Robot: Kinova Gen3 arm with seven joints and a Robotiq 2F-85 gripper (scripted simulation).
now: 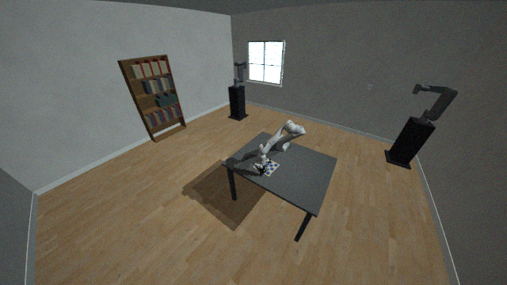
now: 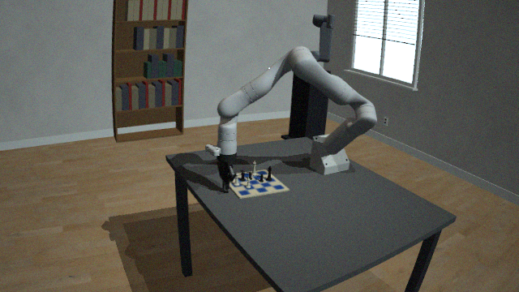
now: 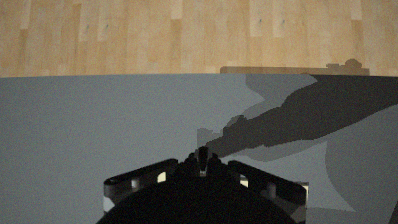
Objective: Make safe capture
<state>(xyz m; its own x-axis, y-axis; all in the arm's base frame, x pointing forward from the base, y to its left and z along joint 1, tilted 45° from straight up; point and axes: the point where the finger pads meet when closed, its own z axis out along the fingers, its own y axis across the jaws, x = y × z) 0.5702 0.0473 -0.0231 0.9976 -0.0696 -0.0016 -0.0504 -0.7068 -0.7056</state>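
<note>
Right now my hand is 140 mm past the blue-and-cream chessboard, 30 mm above it and 20 mm to the left of it. The rest, counted from my hand: tall white piece: 190 mm behind, 90 mm to the right, 10 mm above.
</note>
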